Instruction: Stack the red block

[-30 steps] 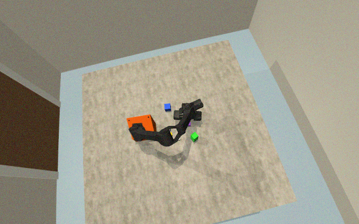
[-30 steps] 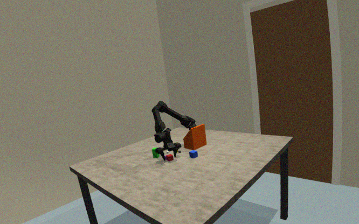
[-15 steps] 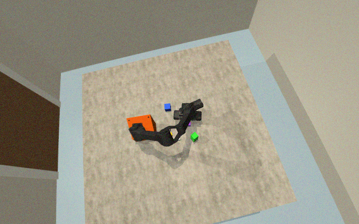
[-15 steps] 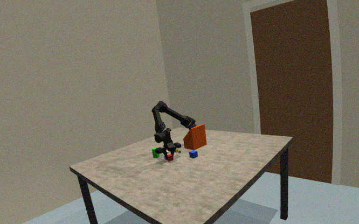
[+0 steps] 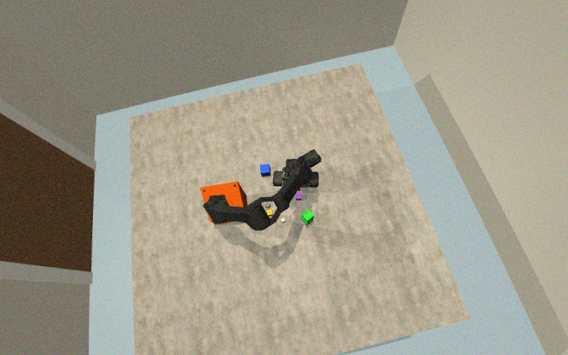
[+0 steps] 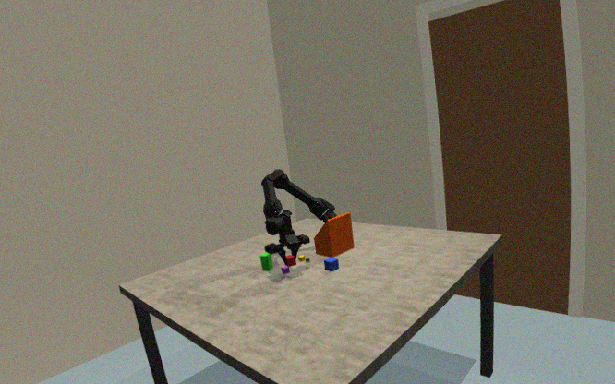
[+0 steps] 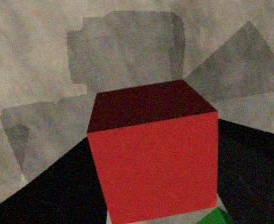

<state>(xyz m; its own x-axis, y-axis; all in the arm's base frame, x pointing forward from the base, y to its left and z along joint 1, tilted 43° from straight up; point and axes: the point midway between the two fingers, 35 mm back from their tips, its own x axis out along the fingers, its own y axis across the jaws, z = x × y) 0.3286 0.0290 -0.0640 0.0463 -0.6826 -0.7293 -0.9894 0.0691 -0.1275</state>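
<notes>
The purple cube lies 1 cm ahead of my gripper tip, 4 cm to the right of it and 4 cm below it. The rest, counted from my gripper tip: red block: 1 cm above; yellow cube: 13 cm behind, 10 cm to the right, 4 cm below; blue cube: 13 cm behind, 11 cm to the left, 3 cm below.
</notes>
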